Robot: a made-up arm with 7 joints.
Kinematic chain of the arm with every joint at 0, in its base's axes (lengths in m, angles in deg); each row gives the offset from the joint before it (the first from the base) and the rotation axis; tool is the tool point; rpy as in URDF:
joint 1: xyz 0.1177 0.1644 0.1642 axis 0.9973 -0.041 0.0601
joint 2: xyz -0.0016 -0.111 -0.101 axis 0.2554 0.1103 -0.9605
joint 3: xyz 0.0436 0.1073 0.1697 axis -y
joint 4: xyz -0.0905 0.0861 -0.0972 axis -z
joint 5: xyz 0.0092 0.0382 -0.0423 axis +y
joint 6: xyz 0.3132 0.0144 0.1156 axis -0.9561 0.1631 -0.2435
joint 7: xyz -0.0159 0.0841 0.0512 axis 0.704 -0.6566 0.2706
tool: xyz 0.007 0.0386 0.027 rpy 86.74 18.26 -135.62
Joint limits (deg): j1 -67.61..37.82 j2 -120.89..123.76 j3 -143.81..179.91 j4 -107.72..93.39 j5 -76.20..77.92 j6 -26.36..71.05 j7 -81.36..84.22
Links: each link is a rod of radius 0.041 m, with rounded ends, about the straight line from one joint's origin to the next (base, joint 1, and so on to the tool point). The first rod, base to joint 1, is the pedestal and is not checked.
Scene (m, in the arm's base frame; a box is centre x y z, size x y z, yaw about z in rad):
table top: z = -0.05
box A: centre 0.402 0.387 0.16 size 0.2 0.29 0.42 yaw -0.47
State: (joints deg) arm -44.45 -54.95 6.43 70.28 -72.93 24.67 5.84
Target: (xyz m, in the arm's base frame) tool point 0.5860 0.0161 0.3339
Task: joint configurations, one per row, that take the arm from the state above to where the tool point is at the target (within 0.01 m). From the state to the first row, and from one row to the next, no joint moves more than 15 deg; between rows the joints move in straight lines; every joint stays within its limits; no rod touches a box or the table.
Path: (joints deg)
1: -50.24 -42.47 14.39 74.71 -71.33 31.53 6.09
2: -56.03 -29.98 22.35 79.14 -69.73 38.40 6.35
3: -61.82 -17.50 30.31 83.56 -68.14 45.26 6.60
4: -67.61 -5.02 38.27 87.99 -66.54 52.13 6.85
5: -65.66 2.97 38.28 88.85 -52.71 56.86 4.92
6: -63.70 10.96 38.29 89.70 -38.89 61.59 2.99
7: -61.75 18.94 38.29 90.55 -25.07 66.32 1.06
8: -59.80 26.93 38.30 91.40 -11.25 71.05 -0.87
9: -55.35 29.98 36.85 78.72 -6.74 66.31 -1.40
10: -50.89 33.03 35.40 66.03 -2.24 61.57 -1.94
11: -46.44 36.08 33.95 53.34 2.26 56.84 -2.48
12: -41.99 39.12 32.50 40.65 6.77 52.10 -3.02
13: -37.54 42.17 31.05 27.96 11.27 47.36 -3.55
14: -33.09 45.22 29.60 15.28 15.77 42.62 -4.09

